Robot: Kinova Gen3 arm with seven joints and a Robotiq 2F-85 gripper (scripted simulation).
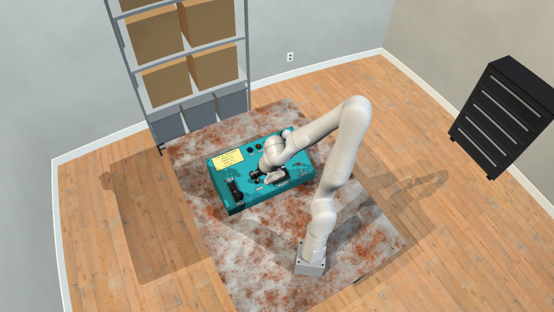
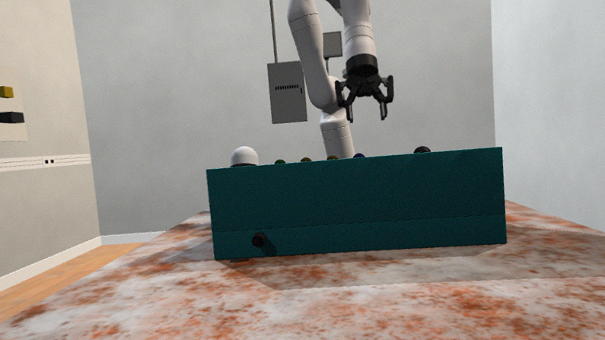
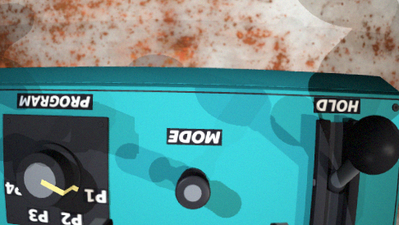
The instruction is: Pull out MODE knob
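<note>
My hand is 6 cm short of the mode knob and 15 cm above it. Also, from my hand: program dial: 7 cm ahead, 11 cm to the right, 15 cm below; hold lever: 3 cm ahead, 12 cm to the left, 13 cm below; check switch: 7 cm ahead, 24 cm to the right, 14 cm below.
</note>
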